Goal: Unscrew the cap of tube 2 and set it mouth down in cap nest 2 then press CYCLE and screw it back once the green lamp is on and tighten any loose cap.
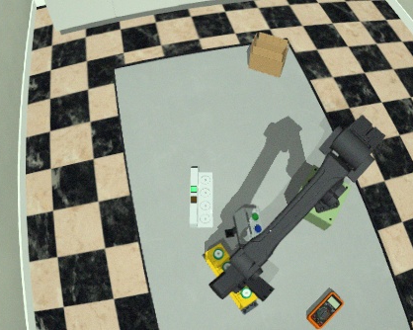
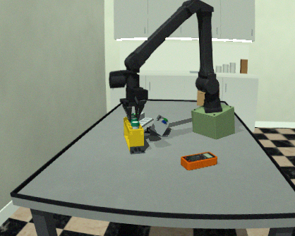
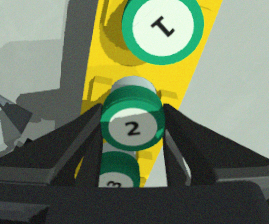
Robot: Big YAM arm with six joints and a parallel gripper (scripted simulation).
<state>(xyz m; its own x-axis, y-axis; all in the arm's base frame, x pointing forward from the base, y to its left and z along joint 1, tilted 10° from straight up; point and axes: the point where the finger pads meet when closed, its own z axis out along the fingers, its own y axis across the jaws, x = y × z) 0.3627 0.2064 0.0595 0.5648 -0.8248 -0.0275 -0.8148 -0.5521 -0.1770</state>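
The cap is right at my hand. Round my hand: grey key housing (190 mm to the right, 100 mm behind, 70 mm below); then green READY key (210 mm to the right, 120 mm behind, 50 mm below); then blue cycle key (170 mm to the right, 120 mm behind, 50 mm below).
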